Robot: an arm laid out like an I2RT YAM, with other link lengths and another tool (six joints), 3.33 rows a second.
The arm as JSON. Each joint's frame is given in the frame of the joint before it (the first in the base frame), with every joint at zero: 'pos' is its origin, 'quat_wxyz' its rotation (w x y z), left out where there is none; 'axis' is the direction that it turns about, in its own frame. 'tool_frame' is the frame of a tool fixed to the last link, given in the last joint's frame.
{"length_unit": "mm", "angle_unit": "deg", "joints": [
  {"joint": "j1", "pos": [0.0, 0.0, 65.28], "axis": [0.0, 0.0, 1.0]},
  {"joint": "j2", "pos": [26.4, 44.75, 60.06], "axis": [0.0, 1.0, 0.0]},
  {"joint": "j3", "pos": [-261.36, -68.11, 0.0], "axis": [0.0, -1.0, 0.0]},
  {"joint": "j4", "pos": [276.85, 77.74, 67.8], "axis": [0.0, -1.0, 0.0]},
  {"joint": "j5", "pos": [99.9, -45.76, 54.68], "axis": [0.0, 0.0, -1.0]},
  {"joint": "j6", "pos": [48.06, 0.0, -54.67], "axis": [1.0, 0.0, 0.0]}
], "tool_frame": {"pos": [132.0, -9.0, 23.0], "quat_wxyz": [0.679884, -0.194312, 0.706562, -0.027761]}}
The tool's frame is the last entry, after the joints.
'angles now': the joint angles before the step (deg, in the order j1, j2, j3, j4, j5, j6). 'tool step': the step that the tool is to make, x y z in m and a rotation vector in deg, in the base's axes. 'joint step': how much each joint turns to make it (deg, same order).
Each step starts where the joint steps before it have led.
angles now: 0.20, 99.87, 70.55, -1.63, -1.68, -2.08
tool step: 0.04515, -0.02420, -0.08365, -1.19, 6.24, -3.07
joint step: -1.65, 16.68, 9.56, 0.89, 1.88, -0.25
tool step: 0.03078, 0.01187, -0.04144, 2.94, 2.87, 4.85
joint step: -0.57, 10.44, 9.49, -2.07, -6.02, -1.16
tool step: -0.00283, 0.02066, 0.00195, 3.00, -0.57, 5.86
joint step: -0.01, -0.44, -0.86, 0.65, -6.44, -1.49
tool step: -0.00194, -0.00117, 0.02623, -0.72, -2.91, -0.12
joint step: 0.01, -3.32, -1.98, 1.50, 0.48, -0.41
